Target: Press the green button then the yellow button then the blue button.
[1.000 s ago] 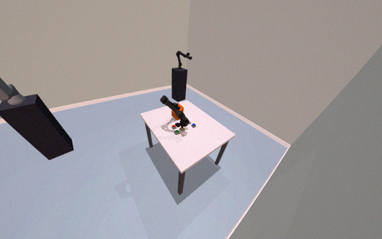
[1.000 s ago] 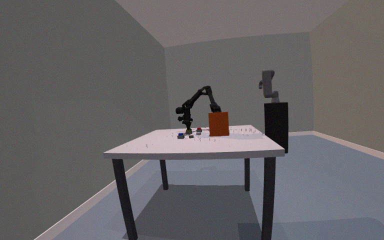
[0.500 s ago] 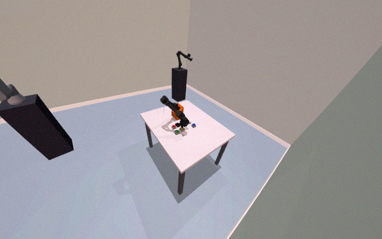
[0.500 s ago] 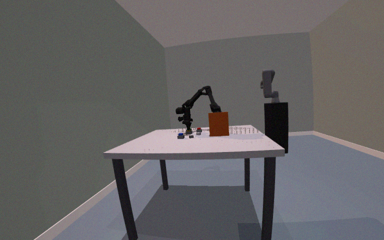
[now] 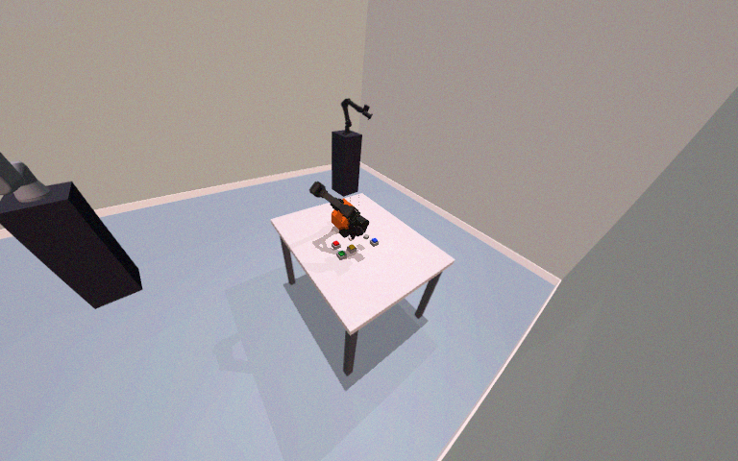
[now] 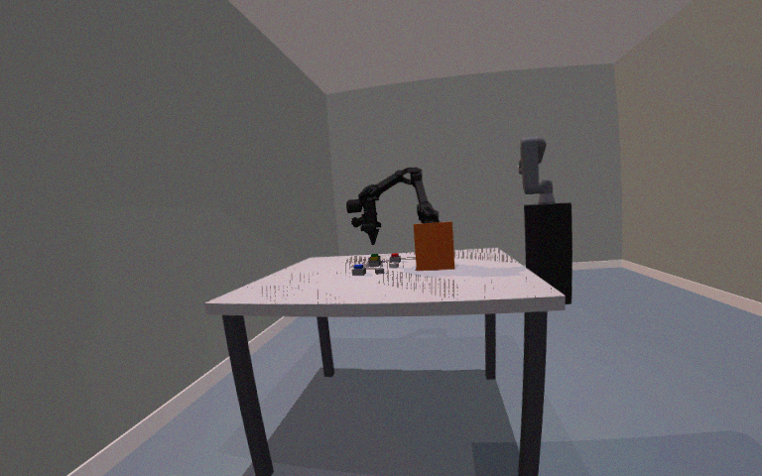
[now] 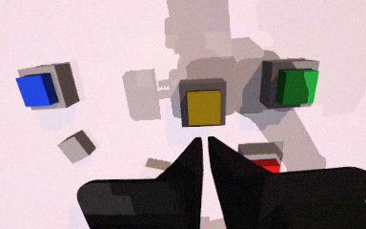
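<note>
The blue button lies 5 cm ahead of my gripper tip, 17 cm to the left of it and 7 cm below it. Also, from my gripper tip: yellow button (7 cm below); green button (1 cm ahead, 10 cm to the right, 7 cm below); red button (9 cm behind, 7 cm to the right, 7 cm below).
</note>
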